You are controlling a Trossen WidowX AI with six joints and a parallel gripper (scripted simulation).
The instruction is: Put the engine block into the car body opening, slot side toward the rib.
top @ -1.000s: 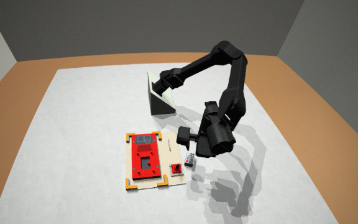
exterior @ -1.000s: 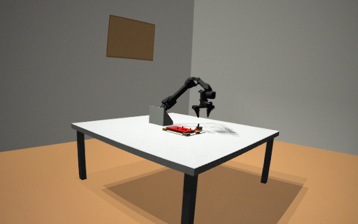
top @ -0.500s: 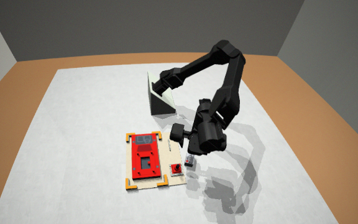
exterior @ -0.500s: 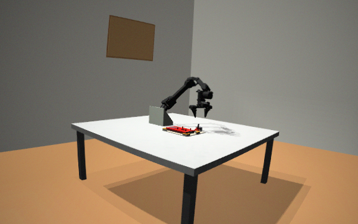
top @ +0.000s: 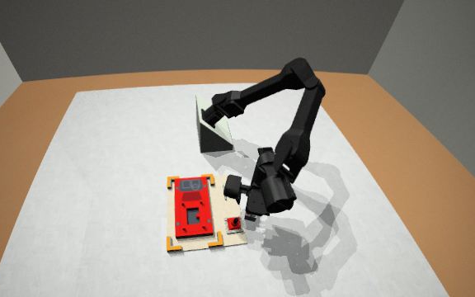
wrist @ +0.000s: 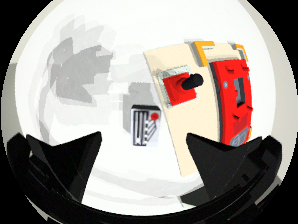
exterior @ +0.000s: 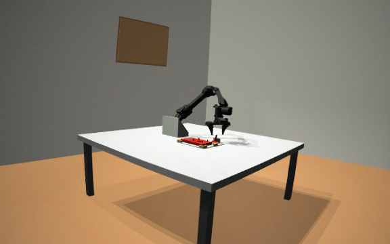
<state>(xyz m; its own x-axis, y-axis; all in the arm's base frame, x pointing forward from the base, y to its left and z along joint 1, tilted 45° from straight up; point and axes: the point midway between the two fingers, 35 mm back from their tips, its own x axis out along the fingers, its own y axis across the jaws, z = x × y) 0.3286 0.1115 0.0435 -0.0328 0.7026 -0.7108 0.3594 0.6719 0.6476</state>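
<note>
My gripper tip is now 40 mm above the grey engine block.
</note>
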